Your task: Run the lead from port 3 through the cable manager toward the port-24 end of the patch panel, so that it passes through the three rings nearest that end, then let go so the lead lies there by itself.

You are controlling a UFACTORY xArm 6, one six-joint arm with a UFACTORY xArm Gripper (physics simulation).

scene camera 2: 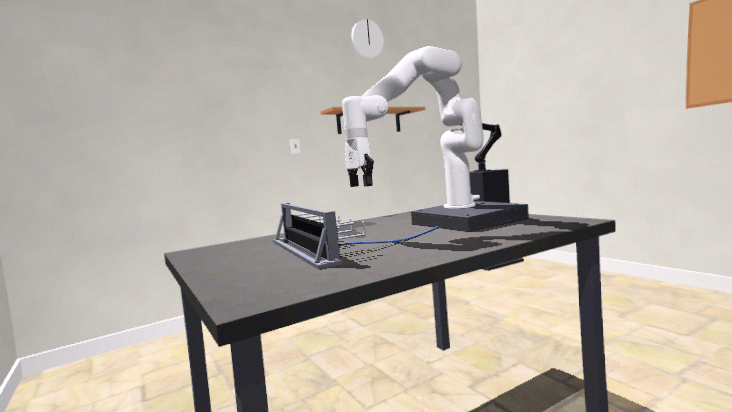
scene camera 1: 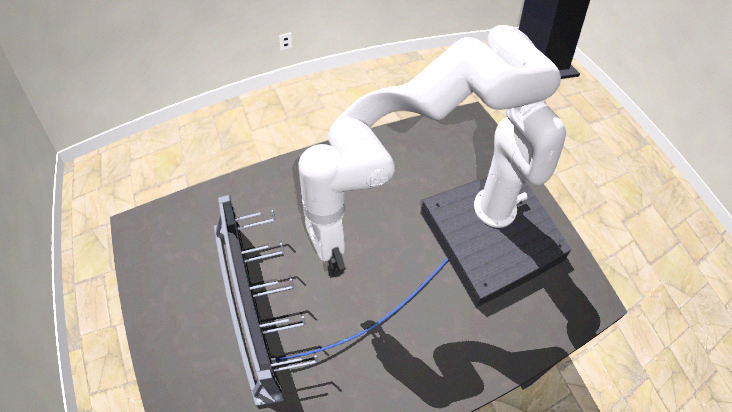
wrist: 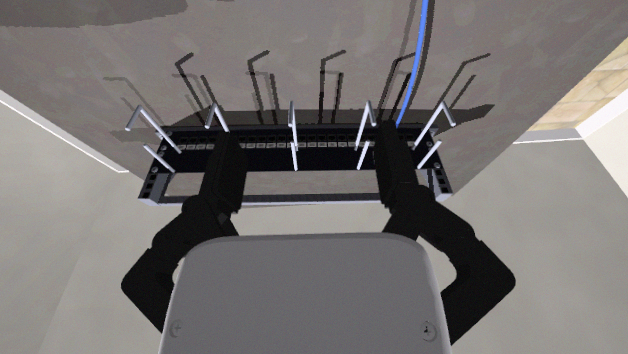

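The blue lead (scene camera 1: 376,325) (scene camera 2: 394,241) (wrist: 418,45) runs from the near end of the patch panel (scene camera 1: 250,312) (scene camera 2: 305,232) (wrist: 325,159) in a curve to the robot's base. In the wrist view it leaves between the two rightmost rings. The three rings at the other end, the first (scene camera 1: 258,223) (wrist: 159,129), the second (scene camera 1: 264,256) (wrist: 221,117) and the third (scene camera 1: 274,291) (wrist: 294,125), hold no lead. My gripper (scene camera 1: 335,268) (scene camera 2: 360,179) (wrist: 306,140) is open and empty, high above the table. In the wrist view its right finger hides the lead's panel end.
The robot's dark base block (scene camera 1: 461,245) (scene camera 2: 440,220) stands across the table (scene camera 1: 169,286) (scene camera 2: 230,276) from the panel. The rings stick out from the panel toward the base. A wooden wall shelf (scene camera 2: 330,110) is behind the arm.
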